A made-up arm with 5 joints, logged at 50 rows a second.
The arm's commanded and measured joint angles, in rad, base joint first. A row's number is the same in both.
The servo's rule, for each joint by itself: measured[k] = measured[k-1] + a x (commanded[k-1-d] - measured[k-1]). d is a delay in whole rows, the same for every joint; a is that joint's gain. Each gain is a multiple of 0.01, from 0.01 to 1. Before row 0 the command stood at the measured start. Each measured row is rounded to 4 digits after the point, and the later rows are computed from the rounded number. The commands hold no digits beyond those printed.
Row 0, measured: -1.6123, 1.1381, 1.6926, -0.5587, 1.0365
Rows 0 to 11, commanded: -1.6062, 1.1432, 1.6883, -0.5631, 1.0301; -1.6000, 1.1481, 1.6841, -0.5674, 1.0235; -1.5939, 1.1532, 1.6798, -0.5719, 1.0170; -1.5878, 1.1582, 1.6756, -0.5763, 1.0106; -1.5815, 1.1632, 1.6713, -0.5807, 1.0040; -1.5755, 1.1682, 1.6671, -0.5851, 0.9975; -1.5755, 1.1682, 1.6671, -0.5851, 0.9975; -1.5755, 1.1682, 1.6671, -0.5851, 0.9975; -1.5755, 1.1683, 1.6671, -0.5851, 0.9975; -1.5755, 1.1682, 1.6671, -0.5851, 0.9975; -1.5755, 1.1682, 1.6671, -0.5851, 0.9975; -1.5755, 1.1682, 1.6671, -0.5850, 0.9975
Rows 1 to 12, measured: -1.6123, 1.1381, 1.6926, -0.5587, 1.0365; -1.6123, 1.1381, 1.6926, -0.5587, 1.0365; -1.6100, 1.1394, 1.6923, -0.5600, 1.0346; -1.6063, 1.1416, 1.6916, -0.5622, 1.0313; -1.6017, 1.1445, 1.6907, -0.5651, 1.0270; -1.5966, 1.1479, 1.6895, -0.5685, 1.0221; -1.5910, 1.1517, 1.6880, -0.5722, 1.0167; -1.5853, 1.1558, 1.6863, -0.5761, 1.0109; -1.5817, 1.1589, 1.6848, -0.5788, 1.0069; -1.5794, 1.1612, 1.6834, -0.5807, 1.0041; -1.5780, 1.1630, 1.6821, -0.5820, 1.0021; -1.5771, 1.1643, 1.6809, -0.5829, 1.0007
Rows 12 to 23, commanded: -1.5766, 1.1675, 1.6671, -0.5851, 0.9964; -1.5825, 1.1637, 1.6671, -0.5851, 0.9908; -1.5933, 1.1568, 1.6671, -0.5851, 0.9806; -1.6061, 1.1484, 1.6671, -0.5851, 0.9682; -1.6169, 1.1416, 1.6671, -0.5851, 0.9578; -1.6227, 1.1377, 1.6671, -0.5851, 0.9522; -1.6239, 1.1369, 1.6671, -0.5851, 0.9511; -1.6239, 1.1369, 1.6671, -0.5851, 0.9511; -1.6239, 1.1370, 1.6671, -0.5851, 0.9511; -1.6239, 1.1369, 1.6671, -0.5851, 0.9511; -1.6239, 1.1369, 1.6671, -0.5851, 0.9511; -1.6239, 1.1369, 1.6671, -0.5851, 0.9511
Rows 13 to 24, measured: -1.5765, 1.1653, 1.6798, -0.5836, 0.9997; -1.5761, 1.1660, 1.6788, -0.5840, 0.9990; -1.5763, 1.1664, 1.6779, -0.5843, 0.9982; -1.5786, 1.1657, 1.6770, -0.5845, 0.9960; -1.5840, 1.1635, 1.6762, -0.5847, 0.9914; -1.5922, 1.1597, 1.6755, -0.5848, 0.9844; -1.6013, 1.1552, 1.6748, -0.5849, 0.9764; -1.6092, 1.1508, 1.6742, -0.5850, 0.9691; -1.6146, 1.1473, 1.6736, -0.5850, 0.9637; -1.6180, 1.1447, 1.6731, -0.5850, 0.9599; -1.6202, 1.1428, 1.6726, -0.5850, 0.9573; -1.6216, 1.1413, 1.6722, -0.5850, 0.9554
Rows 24 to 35, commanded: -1.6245, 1.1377, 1.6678, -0.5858, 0.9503; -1.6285, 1.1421, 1.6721, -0.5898, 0.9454; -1.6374, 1.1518, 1.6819, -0.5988, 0.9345; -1.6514, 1.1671, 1.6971, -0.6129, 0.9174; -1.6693, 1.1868, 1.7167, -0.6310, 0.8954; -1.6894, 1.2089, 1.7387, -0.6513, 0.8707; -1.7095, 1.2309, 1.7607, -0.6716, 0.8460; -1.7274, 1.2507, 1.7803, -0.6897, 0.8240; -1.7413, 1.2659, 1.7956, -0.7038, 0.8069; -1.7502, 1.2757, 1.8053, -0.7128, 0.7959; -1.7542, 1.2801, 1.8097, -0.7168, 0.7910; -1.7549, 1.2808, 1.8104, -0.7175, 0.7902
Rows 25 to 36, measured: -1.6225, 1.1402, 1.6718, -0.5850, 0.9541; -1.6230, 1.1394, 1.6714, -0.5850, 0.9532; -1.6236, 1.1390, 1.6711, -0.5852, 0.9523; -1.6254, 1.1398, 1.6712, -0.5866, 0.9502; -1.6298, 1.1428, 1.6721, -0.5903, 0.9455; -1.6378, 1.1489, 1.6741, -0.5971, 0.9371; -1.6495, 1.1584, 1.6775, -0.6073, 0.9246; -1.6643, 1.1710, 1.6824, -0.6205, 0.9084; -1.6810, 1.1860, 1.6887, -0.6358, 0.8897; -1.6982, 1.2022, 1.6960, -0.6520, 0.8700; -1.7141, 1.2181, 1.7040, -0.6675, 0.8511; -1.7275, 1.2325, 1.7121, -0.6811, 0.8345
